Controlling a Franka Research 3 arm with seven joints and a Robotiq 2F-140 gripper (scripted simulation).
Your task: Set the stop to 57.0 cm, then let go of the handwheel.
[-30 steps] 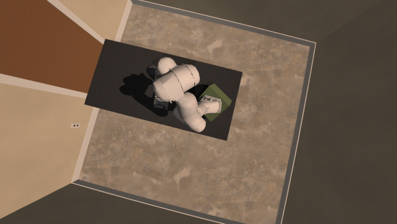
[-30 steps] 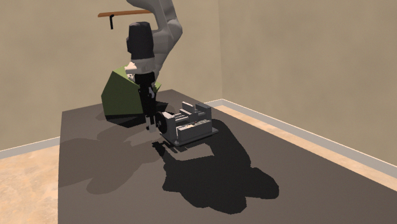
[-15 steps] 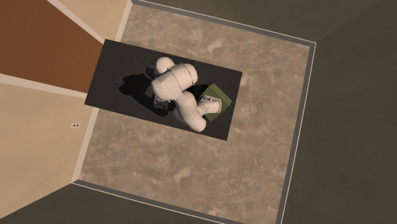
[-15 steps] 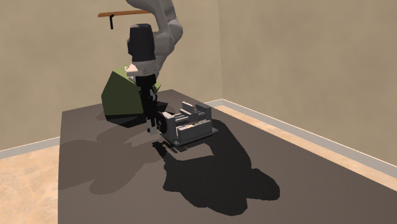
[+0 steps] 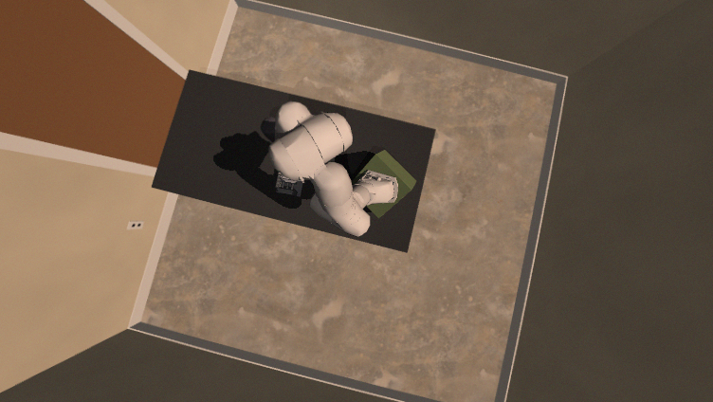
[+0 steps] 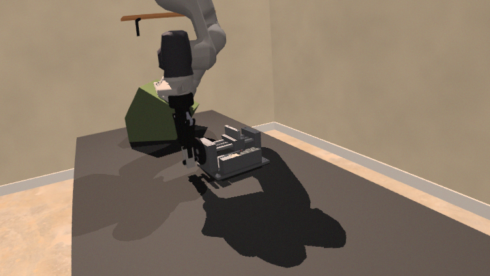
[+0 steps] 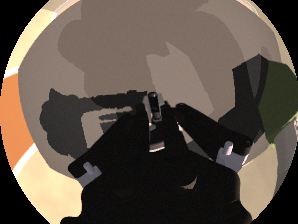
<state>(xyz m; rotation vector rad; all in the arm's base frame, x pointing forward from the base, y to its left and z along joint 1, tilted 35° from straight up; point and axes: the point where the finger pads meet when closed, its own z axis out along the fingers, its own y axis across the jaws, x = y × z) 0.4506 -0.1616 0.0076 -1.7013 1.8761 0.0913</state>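
Now: the grey stop fixture 30 mm ahead of my hand, 160 mm to the left of it and 30 mm above it. From my hand the other things lie so: handwheel: 20 mm to the left, 10 mm below.
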